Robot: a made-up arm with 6 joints.
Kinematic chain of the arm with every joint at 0, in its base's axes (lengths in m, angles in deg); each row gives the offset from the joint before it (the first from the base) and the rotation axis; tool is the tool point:
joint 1: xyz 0 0 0.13 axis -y
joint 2: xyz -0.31 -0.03 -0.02 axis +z
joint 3: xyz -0.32 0.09 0 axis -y
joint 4: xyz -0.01 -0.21 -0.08 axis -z
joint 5: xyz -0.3 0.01 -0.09 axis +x
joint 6: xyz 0 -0.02 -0.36 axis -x
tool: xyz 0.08 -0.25 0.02
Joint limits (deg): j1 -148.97..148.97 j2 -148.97..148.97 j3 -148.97..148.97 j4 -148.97..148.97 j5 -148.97..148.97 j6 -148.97..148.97
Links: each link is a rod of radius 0.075 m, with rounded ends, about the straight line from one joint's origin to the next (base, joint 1, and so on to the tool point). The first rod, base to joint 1, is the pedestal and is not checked.
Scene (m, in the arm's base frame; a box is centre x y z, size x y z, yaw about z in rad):
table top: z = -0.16
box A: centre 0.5 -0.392 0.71 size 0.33 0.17 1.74 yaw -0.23
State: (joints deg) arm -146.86 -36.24 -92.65 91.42 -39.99 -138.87
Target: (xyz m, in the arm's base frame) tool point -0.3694 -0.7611 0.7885
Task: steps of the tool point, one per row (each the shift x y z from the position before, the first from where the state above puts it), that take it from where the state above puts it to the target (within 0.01 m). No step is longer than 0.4 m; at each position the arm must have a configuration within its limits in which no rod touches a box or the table.
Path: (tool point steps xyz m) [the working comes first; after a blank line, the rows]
Joints at the target: -113.14 57.60 -69.31 138.97 23.94 -148.97
Straight joint move there: touches box A.

1: -0.0599 -0.1195 0.3170
2: -0.1598 -0.1485 0.2869
3: -0.2464 -0.1736 0.2196
4: -0.3061 -0.1920 0.1213
5: -0.1350 -0.2977 -0.0142
6: -0.1516 -0.2637 -0.1383
7: -0.1615 -0.1686 -0.2331
8: -0.1543 -0.0389 -0.2779

